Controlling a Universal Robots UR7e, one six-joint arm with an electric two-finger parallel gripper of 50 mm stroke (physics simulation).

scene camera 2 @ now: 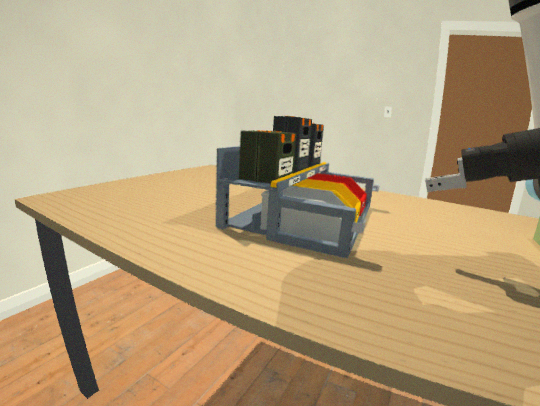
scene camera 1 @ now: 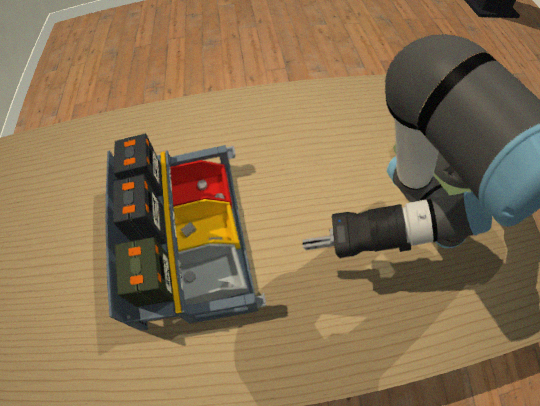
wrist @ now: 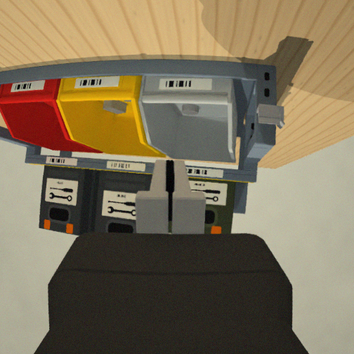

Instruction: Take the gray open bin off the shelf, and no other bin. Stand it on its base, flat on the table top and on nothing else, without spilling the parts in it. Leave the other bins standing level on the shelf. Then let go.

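Places are measured from the arm's base along level axes (x ahead, y left, z up), in metres.
Pixels of known places: gripper, fingertip midpoint: [scene camera 2: 426, 185] [scene camera 1: 304, 245].
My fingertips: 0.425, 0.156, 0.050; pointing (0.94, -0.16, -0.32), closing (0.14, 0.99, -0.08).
Observation:
For each thing: its top centre in the pictures, then the offset to it from my fingertips, as dx, dy, dz. Level surfaces: height alone.
- gray open bin, middle of its top: [scene camera 2: 310, 193] [scene camera 1: 197, 270] +0.214, -0.001, -0.051
- yellow bin, middle of its top: [scene camera 1: 193, 223] [scene camera 2: 325, 185] +0.214, -0.108, -0.051
- red bin, middle of its top: [scene camera 1: 188, 181] [scene camera 2: 335, 178] +0.218, -0.215, -0.051
- dark green case, middle of its top: [scene camera 1: 135, 265] [scene camera 2: 269, 130] +0.305, +0.014, +0.067
- yellow rail, middle of its top: [scene camera 1: 167, 223] [scene camera 2: 305, 169] +0.263, -0.101, -0.020
- wooden table, its level: dz -0.132
The gray open bin [scene camera 1: 210, 270] [scene camera 2: 310, 225] [wrist: 200, 130] stands in the lower tier of the shelf [scene camera 1: 245, 250] [scene camera 2: 345, 235] [wrist: 200, 69], at the end of the row, with a small round gray part inside. The yellow bin [scene camera 1: 207, 222] [wrist: 105, 125] is right beside it, with a gray part in it, and the red bin [scene camera 1: 192, 175] [wrist: 35, 117] is beyond. My gripper [scene camera 1: 304, 244] [scene camera 2: 428, 185] [wrist: 169, 178] is shut and empty. It points toward the shelf from in front, above the table top and apart from the bins.
Two black cases [scene camera 1: 131, 152] [scene camera 1: 131, 202] and a dark green case [scene camera 1: 137, 270] [scene camera 2: 265, 157] stand on the upper tier behind a yellow rail [scene camera 1: 170, 230]. The shelf stands on the wooden table [scene camera 1: 300, 125] [scene camera 2: 150, 200]. A green block [scene camera 1: 452, 187] shows partly behind the arm.

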